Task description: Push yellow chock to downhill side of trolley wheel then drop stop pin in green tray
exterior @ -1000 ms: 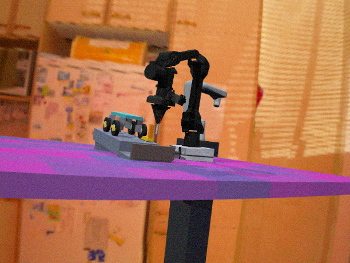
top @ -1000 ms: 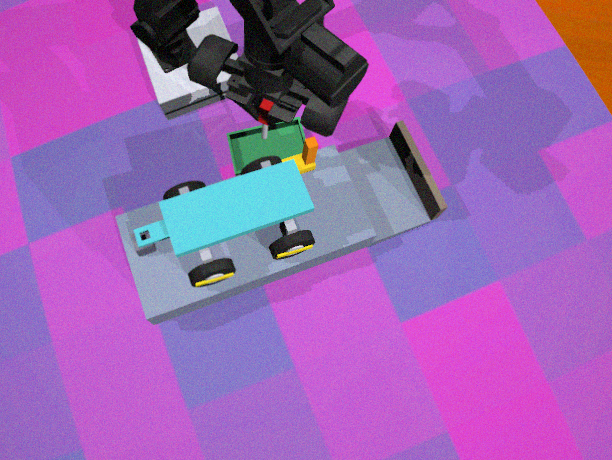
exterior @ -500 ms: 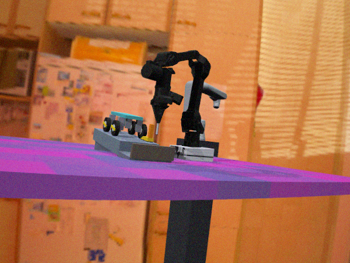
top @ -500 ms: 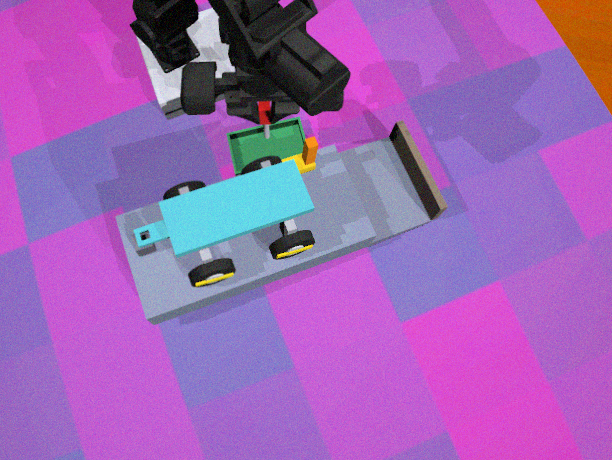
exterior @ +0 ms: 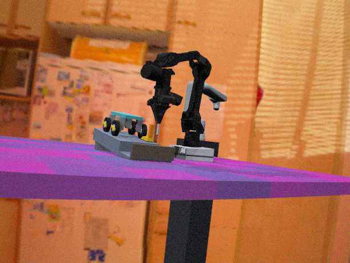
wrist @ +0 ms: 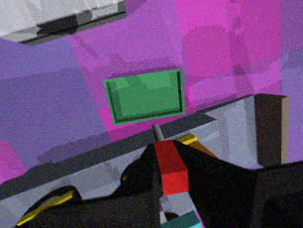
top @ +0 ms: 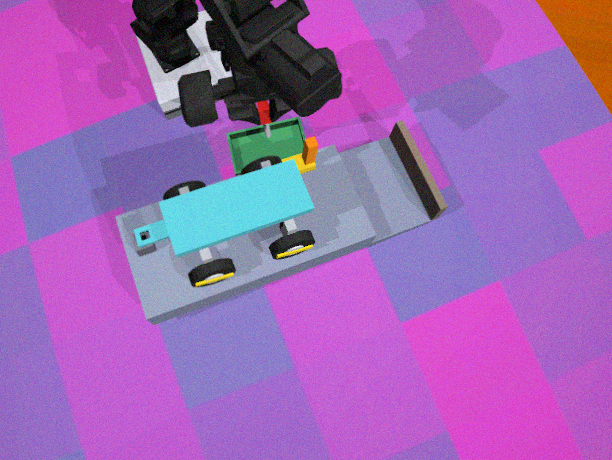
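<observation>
The yellow chock lies 5 cm ahead of my gripper tip, 1 cm to the left of it and 5 cm below it. The rest, counted from my gripper tip: trolley: 9 cm ahead, 10 cm to the right, 2 cm below; then red-headed stop pin: right at my gripper tip; then grey ramp: 9 cm ahead, 10 cm to the right, 8 cm below.
</observation>
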